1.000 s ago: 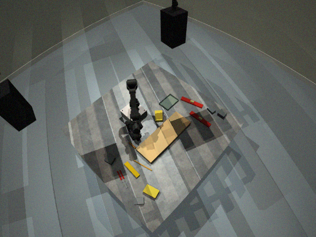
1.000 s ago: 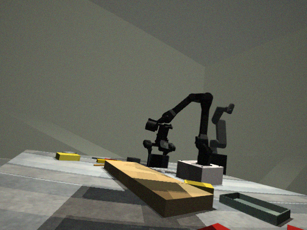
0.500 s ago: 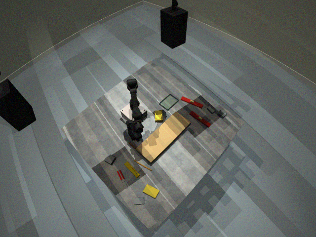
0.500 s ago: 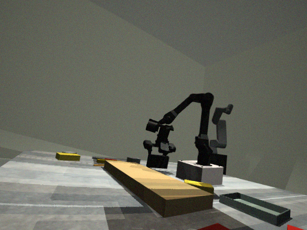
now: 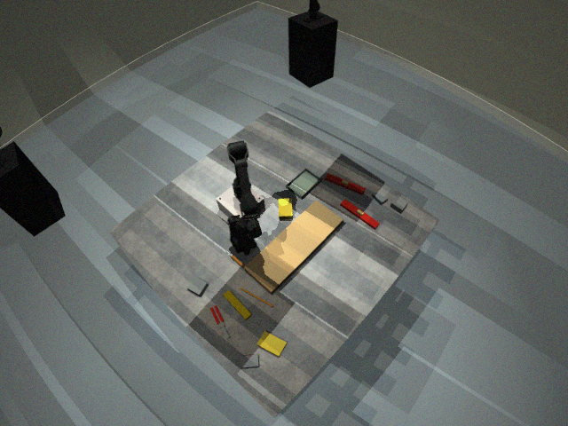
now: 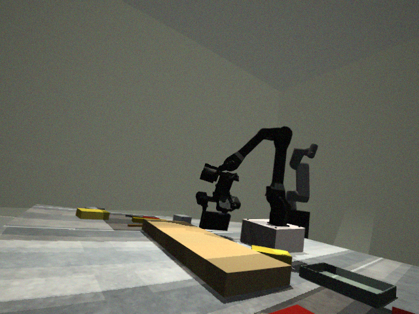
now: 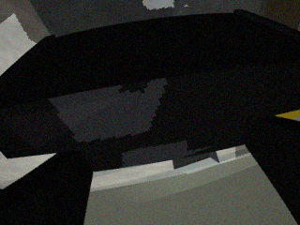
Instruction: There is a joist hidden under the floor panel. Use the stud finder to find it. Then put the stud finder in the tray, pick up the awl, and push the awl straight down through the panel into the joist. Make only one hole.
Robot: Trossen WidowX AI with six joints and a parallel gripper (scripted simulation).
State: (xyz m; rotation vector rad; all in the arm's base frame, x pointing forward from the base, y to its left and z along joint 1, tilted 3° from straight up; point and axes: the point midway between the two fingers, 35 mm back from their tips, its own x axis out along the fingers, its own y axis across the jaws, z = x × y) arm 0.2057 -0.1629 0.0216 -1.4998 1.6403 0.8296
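The stud finder lies 10 mm to the left of my gripper tip, 10 mm below it and 10 mm behind it. The rest, counted from my gripper tip: pencil 250 mm ahead, 80 mm below, 70 mm to the right; then awl 70 mm below, 40 mm to the right, 20 mm ahead; then yellow bar 230 mm ahead, 160 mm to the right, 70 mm below.
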